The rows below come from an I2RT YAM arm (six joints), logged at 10 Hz.
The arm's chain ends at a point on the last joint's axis. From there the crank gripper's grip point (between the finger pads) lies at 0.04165 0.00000 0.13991 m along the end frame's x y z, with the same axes.
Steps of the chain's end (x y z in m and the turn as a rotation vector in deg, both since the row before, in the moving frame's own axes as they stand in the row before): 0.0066, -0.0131, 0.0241, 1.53, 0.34, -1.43; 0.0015, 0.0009, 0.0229, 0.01, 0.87, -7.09; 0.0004, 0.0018, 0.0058, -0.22, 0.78, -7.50; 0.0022, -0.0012, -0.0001, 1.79, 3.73, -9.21; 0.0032, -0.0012, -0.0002, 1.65, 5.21, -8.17; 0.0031, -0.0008, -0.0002, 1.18, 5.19, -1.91; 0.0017, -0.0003, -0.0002, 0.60, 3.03, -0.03; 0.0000, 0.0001, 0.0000, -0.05, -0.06, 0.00
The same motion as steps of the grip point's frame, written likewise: 0.0074, -0.0179, 0.0238, 1.53, 0.34, -1.43; 0.0033, -0.0044, 0.0223, 0.01, 0.87, -7.09; 0.0020, -0.0032, 0.0052, -0.22, 0.78, -7.50; 0.0103, -0.0129, -0.0033, 1.79, 3.73, -9.21; 0.0150, -0.0120, -0.0047, 1.65, 5.21, -8.17; 0.0155, -0.0052, -0.0046, 1.18, 5.19, -1.91; 0.0090, -0.0018, -0.0026, 0.60, 3.03, -0.03; -0.0001, 0.0002, 0.0000, -0.05, -0.06, 0.00
